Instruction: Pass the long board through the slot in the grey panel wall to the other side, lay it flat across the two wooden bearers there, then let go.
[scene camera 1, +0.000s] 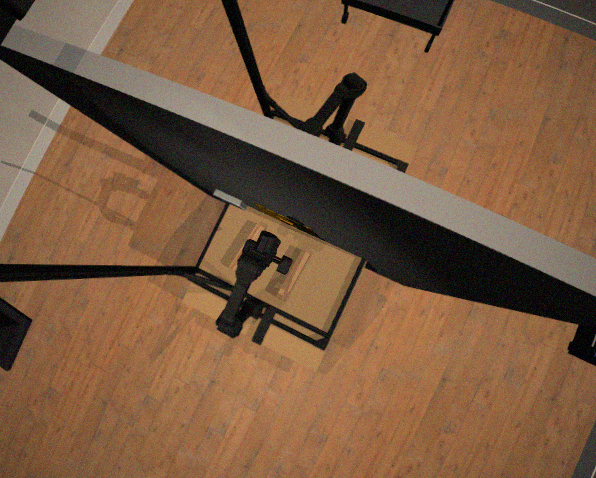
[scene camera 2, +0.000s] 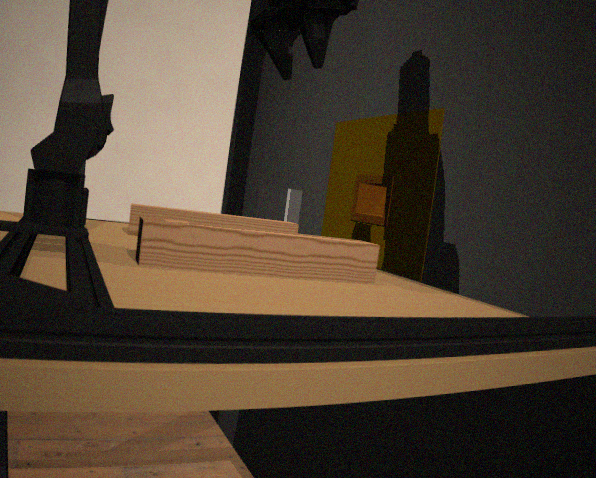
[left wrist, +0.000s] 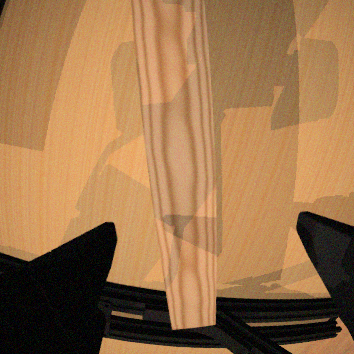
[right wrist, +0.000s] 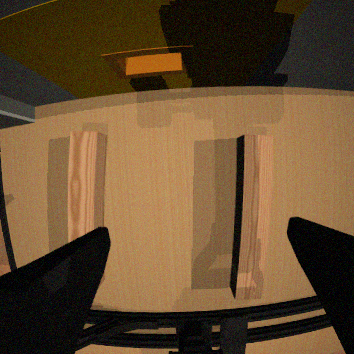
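Observation:
The long board runs nearly upright through the left wrist view, below and between the fingers of my open, empty left gripper. Its upper end is outside that view. The grey panel wall carries a yellow plate around the slot. On the right arm's side, one wooden bearer and the other bearer lie roughly parallel. My right gripper is open and empty, high above the bearers.
A pale grey block is at the wall beside the table. Black rails run along the table edges near the arm bases. The right arm casts a shadow over the yellow plate and partly over the slot.

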